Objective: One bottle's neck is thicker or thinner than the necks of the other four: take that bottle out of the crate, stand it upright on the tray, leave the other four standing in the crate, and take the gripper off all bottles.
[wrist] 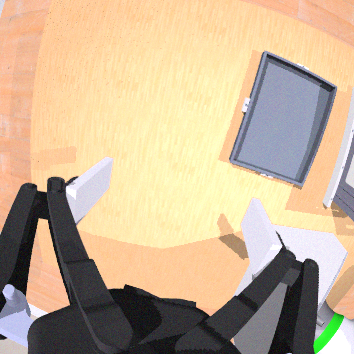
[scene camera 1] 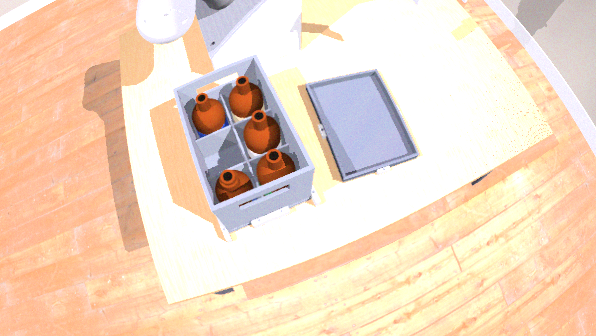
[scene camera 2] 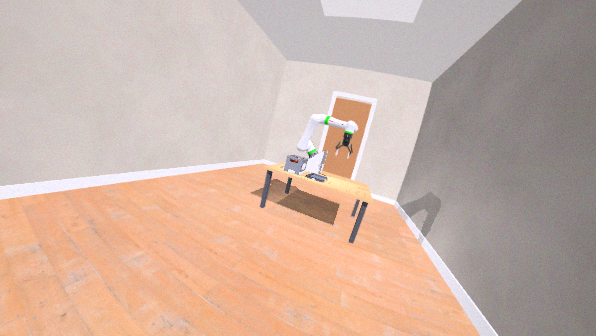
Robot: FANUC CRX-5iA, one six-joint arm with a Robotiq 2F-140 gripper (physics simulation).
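Pixels of known places: gripper, between the fingertips: (wrist: 178,192) (scene camera 2: 341,156); arm's base, origin of its link: (scene camera 2: 314,156).
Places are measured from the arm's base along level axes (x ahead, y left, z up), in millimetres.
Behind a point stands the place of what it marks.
Observation:
The grey crate (scene camera 1: 300,187) @[x 541, y 54, z -85 mm] (scene camera 2: 295,164) @[x 549, y 12, z -87 mm] holds five upright brown bottles: back left (scene camera 1: 208,117) @[x 360, y -90, z -67 mm], back right (scene camera 1: 246,101) @[x 346, y -7, z -68 mm], middle right (scene camera 1: 261,136) @[x 434, y 7, z -66 mm], front right (scene camera 1: 276,171) @[x 510, y 18, z -61 mm] and front left (scene camera 1: 237,188) @[x 526, y -56, z -57 mm]. Its middle-left compartment holds no bottle. The front-left neck shows a stepped collar; I cannot tell surely which neck differs in thickness. The empty grey tray (scene camera 1: 360,120) @[x 386, y 238, z -184 mm] (scene camera 2: 316,177) @[x 367, y 226, z -187 mm] (wrist: 282,120) @[x 386, y 246, z -184 mm] lies right of the crate in scene camera 1. My gripper (scene camera 2: 343,155) @[x 282, y 427, z 117 mm] (wrist: 178,192) @[x 282, y 427, z 117 mm] is open and empty, high above the table, away from crate and tray.
The arm's white base plate (scene camera 1: 270,32) @[x 152, y 81, z -75 mm] (wrist: 315,250) @[x 157, y 52, z -87 mm] stands behind the crate and tray. A white arm part (scene camera 1: 166,20) @[x 249, y -125, z 139 mm] shows behind the crate's back left. White brackets (scene camera 1: 270,217) @[x 563, y -12, z -159 mm] (scene camera 1: 383,171) @[x 522, y 246, z -176 mm] sit at the crate's front and the tray's edge.

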